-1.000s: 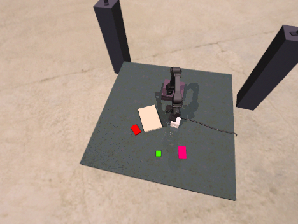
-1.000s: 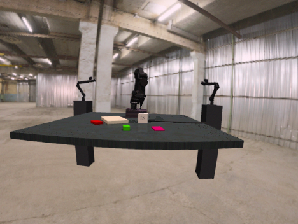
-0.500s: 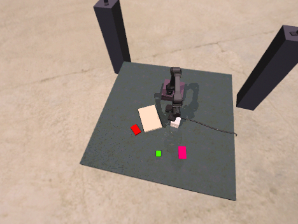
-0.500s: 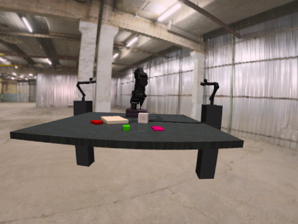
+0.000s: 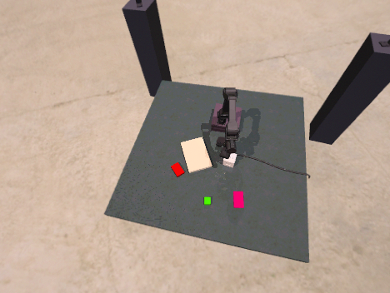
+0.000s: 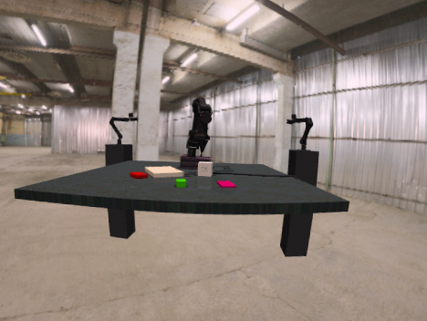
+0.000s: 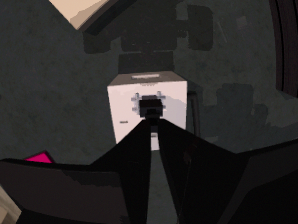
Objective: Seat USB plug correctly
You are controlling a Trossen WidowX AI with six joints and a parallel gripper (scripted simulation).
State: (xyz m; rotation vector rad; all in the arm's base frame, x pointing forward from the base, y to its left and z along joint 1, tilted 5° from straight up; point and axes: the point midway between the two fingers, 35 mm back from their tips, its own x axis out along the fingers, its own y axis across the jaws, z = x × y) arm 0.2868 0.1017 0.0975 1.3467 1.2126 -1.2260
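The dark USB plug is 2 cm below my gripper tip. From my gripper tip the other things lie so: small green cube (33 cm ahead, 5 cm to the right, 12 cm below); beige flat slab (2 cm ahead, 23 cm to the right, 12 cm below); pink flat block (26 cm ahead, 14 cm to the left, 13 cm below).
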